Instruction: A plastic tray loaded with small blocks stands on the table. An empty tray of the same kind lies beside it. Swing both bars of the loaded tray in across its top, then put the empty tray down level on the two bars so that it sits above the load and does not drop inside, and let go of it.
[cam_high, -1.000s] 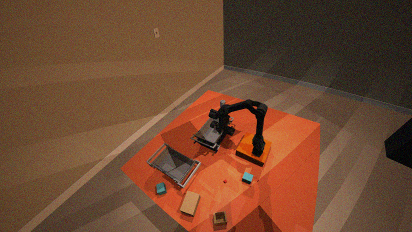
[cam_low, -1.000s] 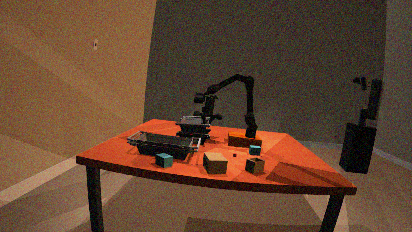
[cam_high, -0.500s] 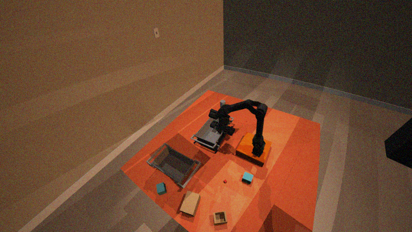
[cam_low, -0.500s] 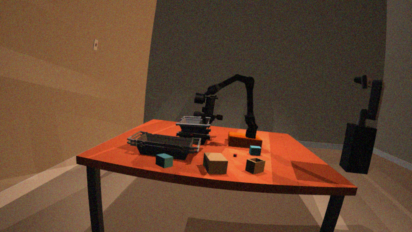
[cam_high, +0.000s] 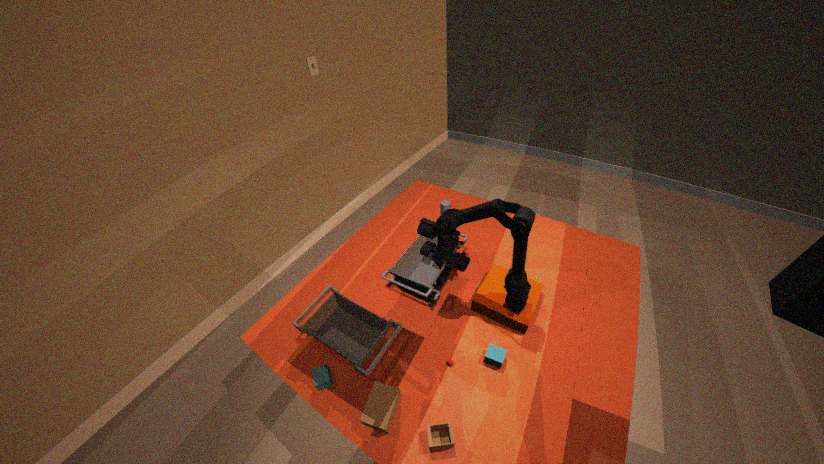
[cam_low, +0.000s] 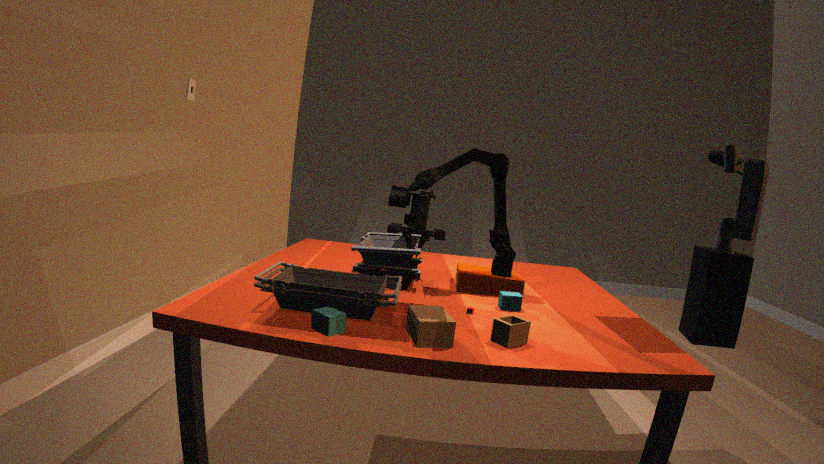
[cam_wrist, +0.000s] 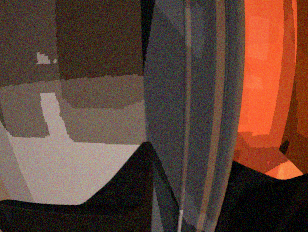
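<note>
My gripper tip is now 80 mm short of the grey tray, 20 mm to the right of it and 30 mm below it. From my gripper tip the other things lie so: open box (350 mm behind, 440 mm to the left, 70 mm below).
</note>
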